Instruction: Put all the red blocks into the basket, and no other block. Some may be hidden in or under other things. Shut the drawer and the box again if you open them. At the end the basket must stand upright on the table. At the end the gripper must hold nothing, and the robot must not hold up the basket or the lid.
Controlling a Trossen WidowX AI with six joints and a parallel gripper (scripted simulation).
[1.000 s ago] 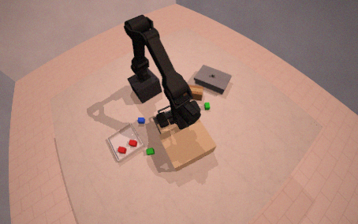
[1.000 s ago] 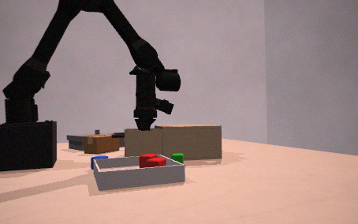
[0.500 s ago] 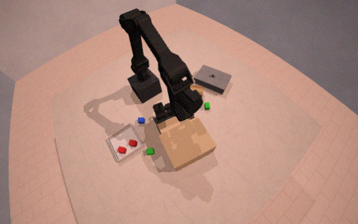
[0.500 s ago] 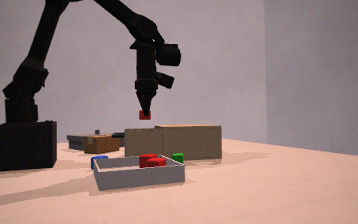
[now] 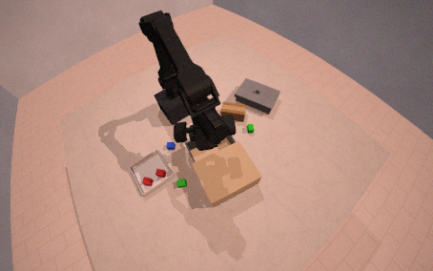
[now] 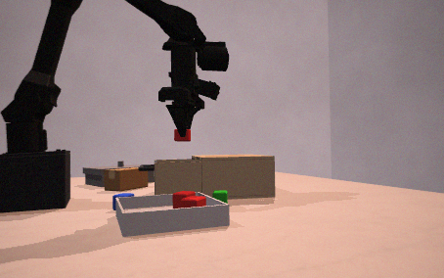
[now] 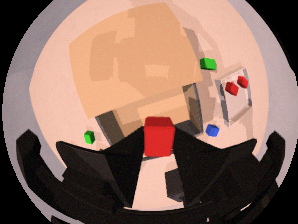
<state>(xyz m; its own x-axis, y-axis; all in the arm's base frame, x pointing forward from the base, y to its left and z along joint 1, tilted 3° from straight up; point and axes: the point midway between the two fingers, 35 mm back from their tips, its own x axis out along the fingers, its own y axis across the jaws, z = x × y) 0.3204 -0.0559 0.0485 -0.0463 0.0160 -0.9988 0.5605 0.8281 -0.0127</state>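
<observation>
Now: the grey basket 230 mm to the right of my hand, 160 mm below it and 110 mm behind it. Also, from my hand: tan drawer cabinet 130 mm below, 70 mm ahead; then blue block 160 mm below, 150 mm behind, 100 mm to the right; then drawer 130 mm below, 20 mm to the left, 10 mm behind.
</observation>
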